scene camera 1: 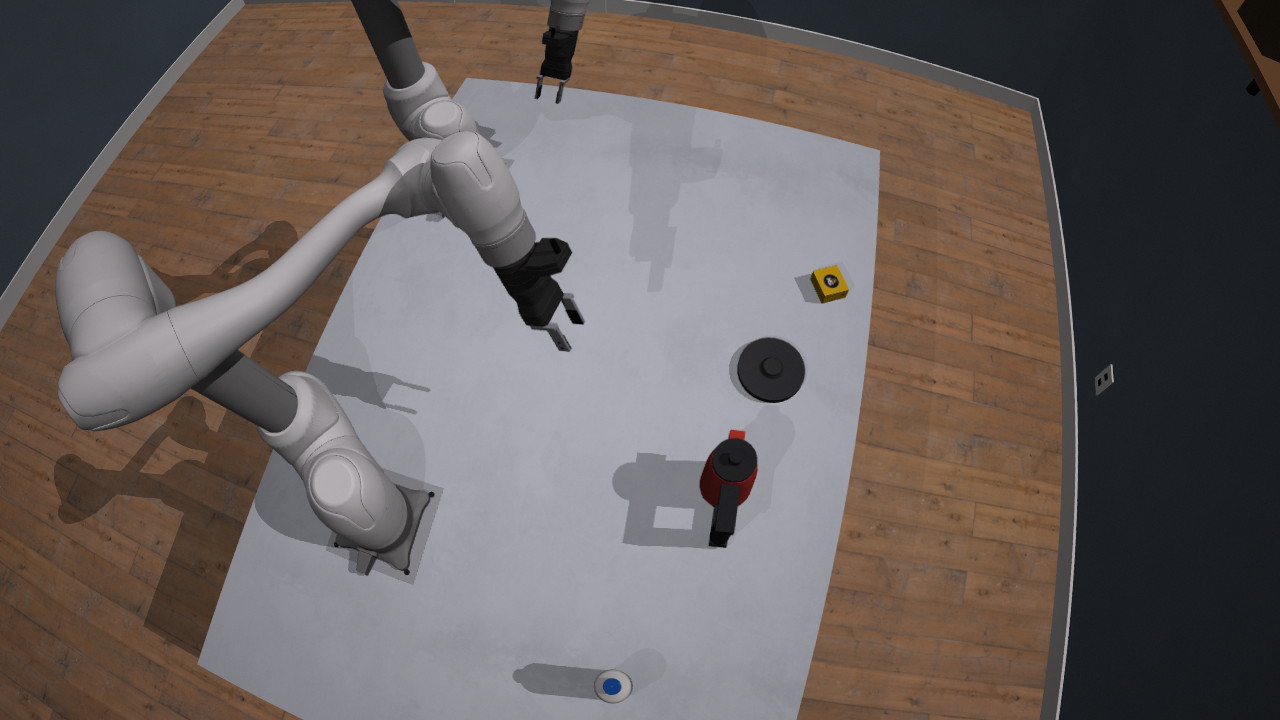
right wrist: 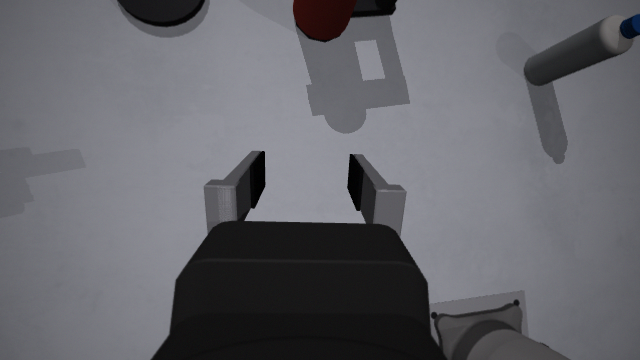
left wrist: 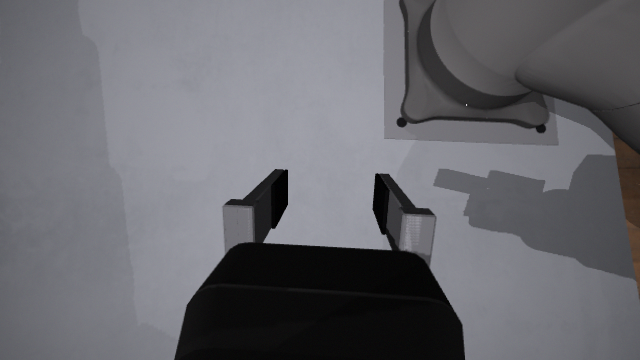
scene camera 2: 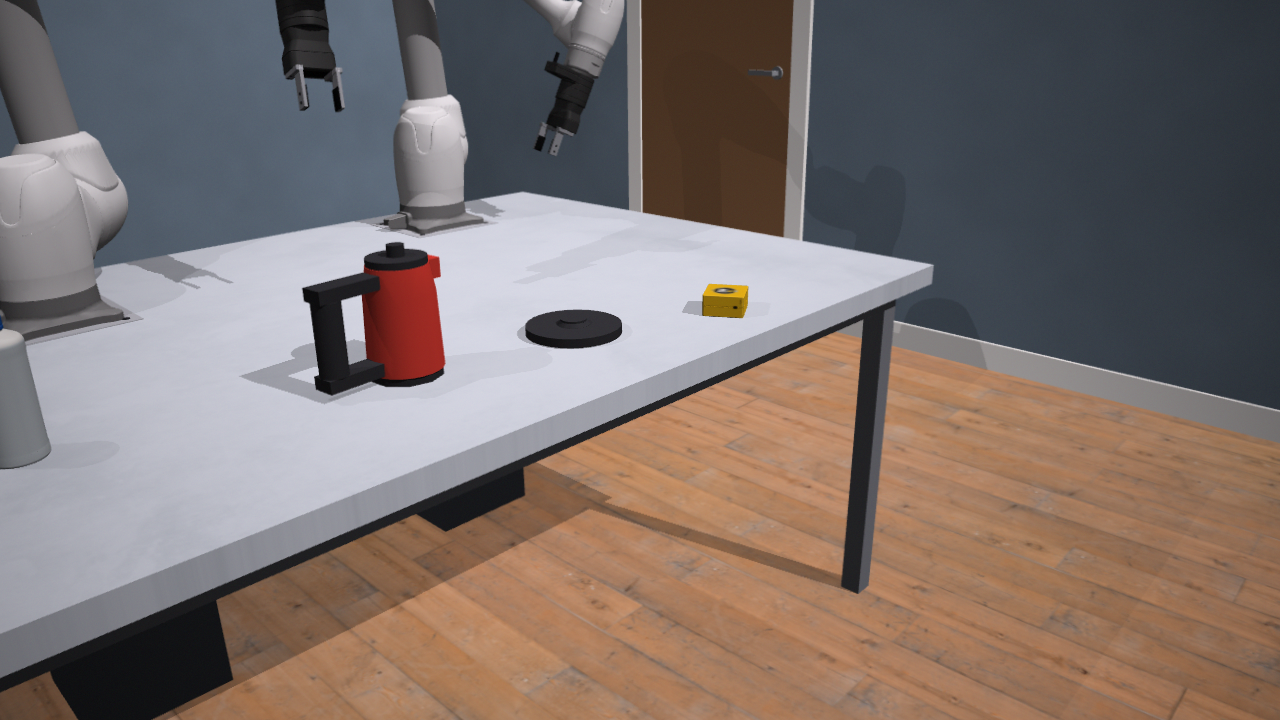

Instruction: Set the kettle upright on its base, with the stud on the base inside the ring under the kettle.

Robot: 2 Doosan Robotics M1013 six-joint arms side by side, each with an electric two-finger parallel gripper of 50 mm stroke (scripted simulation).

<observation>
The pictures show: the left gripper, the right gripper and a round black base.
The left gripper is seen too in scene camera 1 and in the left wrist view. The right gripper is seen too in scene camera 1 and in the right wrist view.
</observation>
